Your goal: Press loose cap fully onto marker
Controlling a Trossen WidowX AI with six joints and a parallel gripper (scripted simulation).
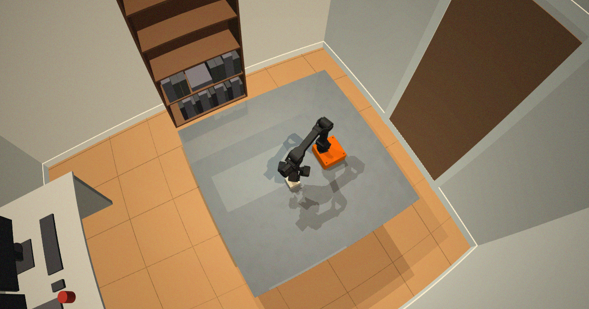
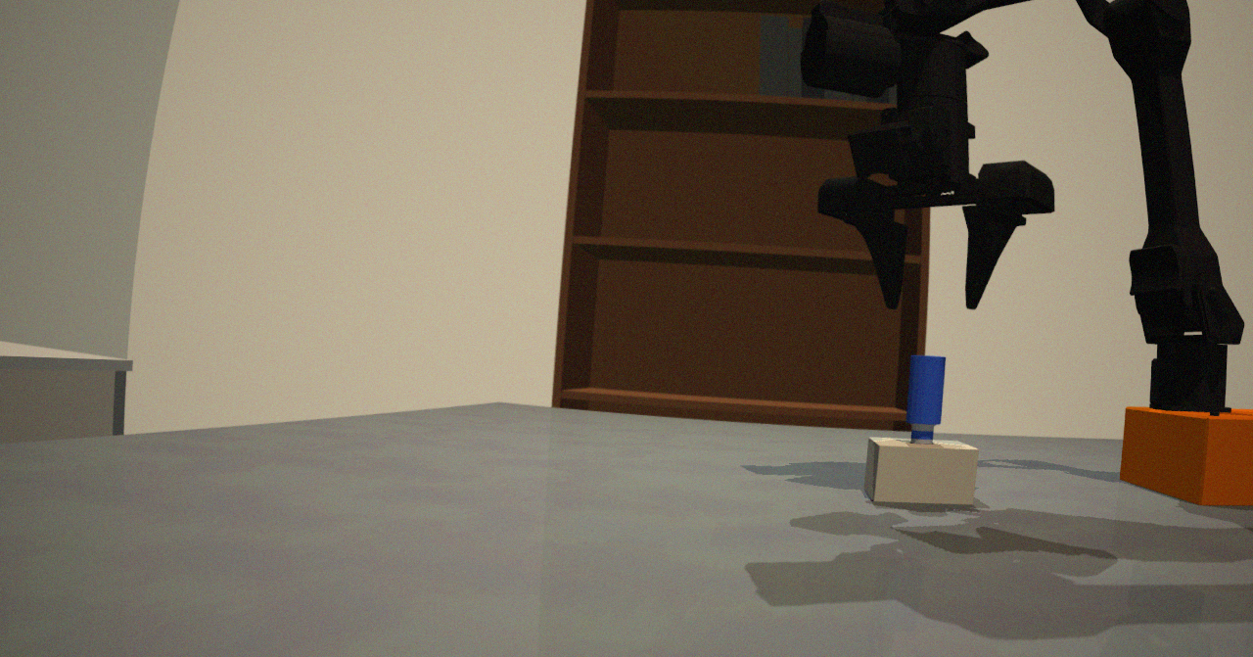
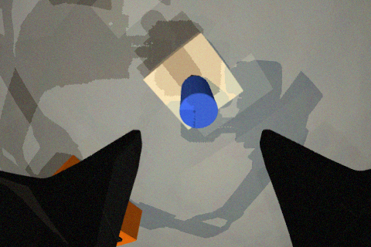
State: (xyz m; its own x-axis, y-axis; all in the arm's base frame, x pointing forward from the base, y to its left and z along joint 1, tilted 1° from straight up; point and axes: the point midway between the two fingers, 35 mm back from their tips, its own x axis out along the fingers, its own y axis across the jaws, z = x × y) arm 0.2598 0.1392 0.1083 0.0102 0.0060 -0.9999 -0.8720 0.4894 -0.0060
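Now: the blue cap 60 mm below my gripper tip. The rest, counted from my gripper tip: cream holder block: 120 mm below.
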